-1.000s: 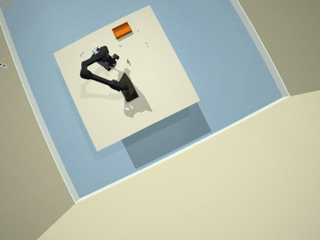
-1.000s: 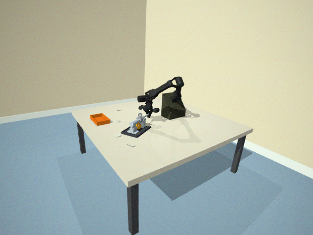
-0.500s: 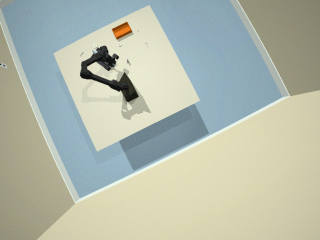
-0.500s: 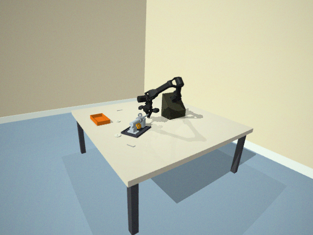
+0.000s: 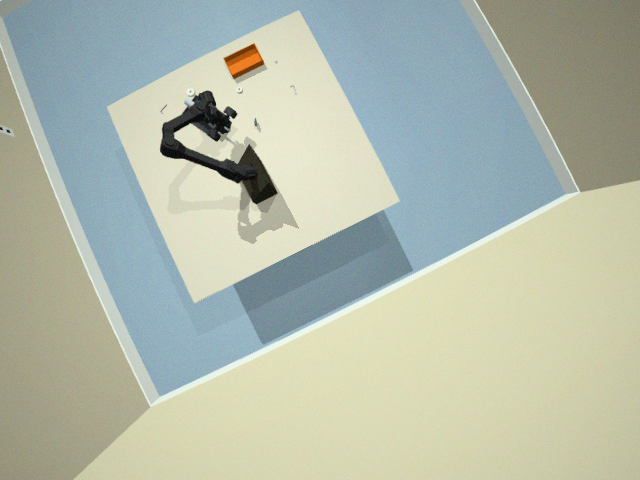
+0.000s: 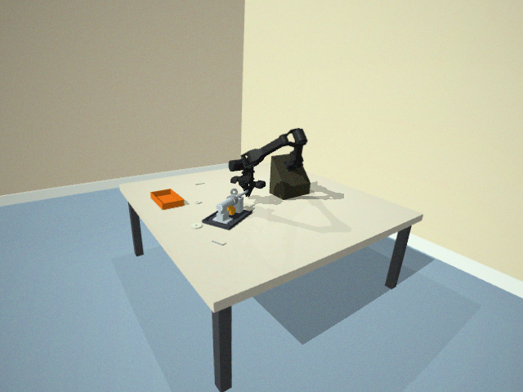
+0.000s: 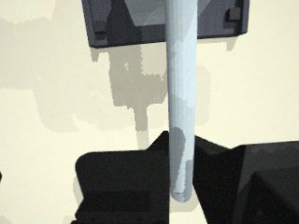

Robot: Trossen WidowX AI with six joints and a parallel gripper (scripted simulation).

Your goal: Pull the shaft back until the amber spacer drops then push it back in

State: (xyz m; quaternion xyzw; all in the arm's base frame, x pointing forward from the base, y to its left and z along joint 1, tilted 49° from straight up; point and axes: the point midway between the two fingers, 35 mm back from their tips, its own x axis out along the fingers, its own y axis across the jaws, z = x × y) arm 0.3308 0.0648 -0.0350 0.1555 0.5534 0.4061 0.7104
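Right now my gripper tip is 70 mm short of the pale grey shaft, 40 mm below it and 30 mm to the right of it. From my gripper tip the other things lie so: amber spacer (160 mm ahead, 70 mm to the left, 10 mm below); then orange tray (340 mm ahead, 280 mm to the right, 30 mm below).
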